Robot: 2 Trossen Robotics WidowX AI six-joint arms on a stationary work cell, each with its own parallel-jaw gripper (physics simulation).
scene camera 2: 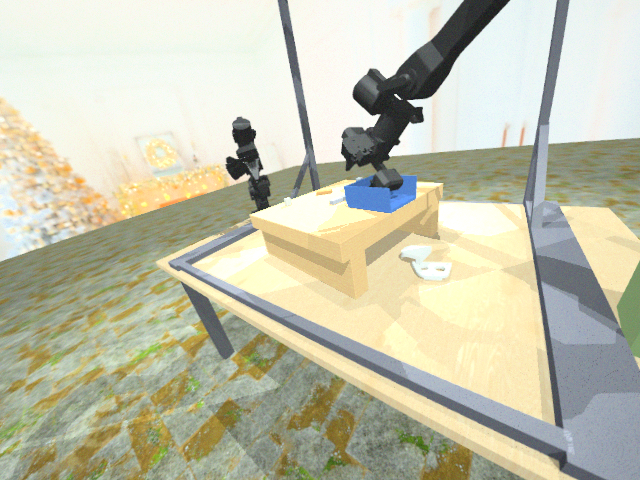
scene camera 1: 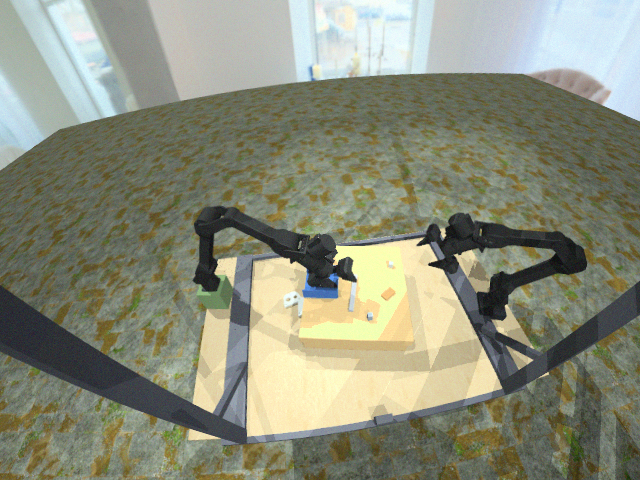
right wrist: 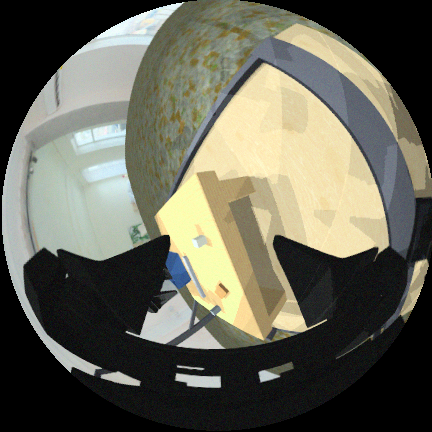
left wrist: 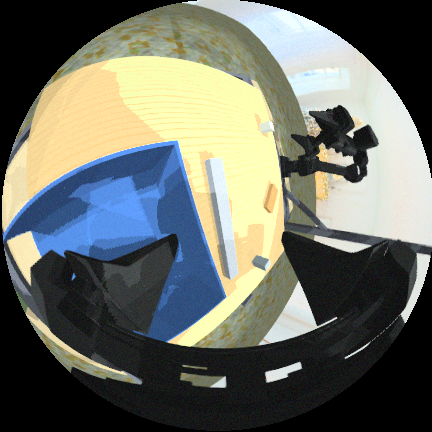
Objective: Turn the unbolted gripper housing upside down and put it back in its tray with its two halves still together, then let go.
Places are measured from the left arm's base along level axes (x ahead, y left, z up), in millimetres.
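Pixels of known places: left gripper, fingertip midpoint: (scene camera 1: 346, 284) (right wrist: 179, 279) (left wrist: 230, 238); right gripper, fingertip midpoint: (scene camera 2: 261, 188) (scene camera 1: 422, 255) (right wrist: 222, 240) (left wrist: 299, 124); left arm's base, link origin: (scene camera 1: 211, 284); right arm's base, link origin: (scene camera 1: 492, 303) (left wrist: 286, 166).
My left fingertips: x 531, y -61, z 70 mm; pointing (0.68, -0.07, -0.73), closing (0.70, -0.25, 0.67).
Note:
For each thing: its top centre in the pictures, then the offset to it from my left fingertips.
- part with two holes, top centre: (scene camera 2: 432, 268) (scene camera 1: 291, 297) dx -218, dy +55, dz -161 mm
- smooth shell, top centre: (scene camera 2: 414, 246) (scene camera 1: 304, 304) dx -162, dy +13, dz -143 mm
- blue tray, top centre: (left wrist: 107, 300) (scene camera 2: 379, 180) (scene camera 1: 321, 277) (right wrist: 166, 270) dx -86, dy +24, dz +13 mm
- silver bar, top centre: (left wrist: 227, 227) (right wrist: 192, 278) (scene camera 1: 353, 291) dx +23, dy -10, dz -29 mm
- orange block, top centre: (left wrist: 272, 197) (right wrist: 219, 292) (scene camera 1: 388, 293) dx +144, dy -23, dz -31 mm
- green block, top centre: (scene camera 1: 211, 284) dx -530, dy +61, dz -70 mm
The white housing shows as two pieces on the table beside the bench: a part with two holes (scene camera 1: 291, 298) (scene camera 2: 433, 271) and a smooth shell (scene camera 1: 300, 307) (scene camera 2: 416, 252). They lie close together; whether they touch is unclear. The blue tray (scene camera 1: 320, 292) (scene camera 2: 368, 198) (left wrist: 197, 250) (right wrist: 178, 271) stands on the bench, and no housing shows in its visible interior, partly covered by a finger. My left gripper (scene camera 1: 337, 276) (scene camera 2: 368, 173) (left wrist: 230, 238) is open and empty, one finger over the tray. My right gripper (scene camera 1: 424, 254) (right wrist: 222, 240) is open and empty, away at the right in scene camera 1.
The wooden bench (scene camera 1: 356, 343) (scene camera 2: 299, 230) carries a silver bar (scene camera 1: 352, 296) (left wrist: 222, 220), an orange block (scene camera 1: 388, 293) (left wrist: 270, 198) and small cubes (scene camera 1: 369, 316) (left wrist: 266, 127). A green block (scene camera 1: 215, 297) stands under the left arm. Dark frame rails (scene camera 1: 238, 330) border the table.

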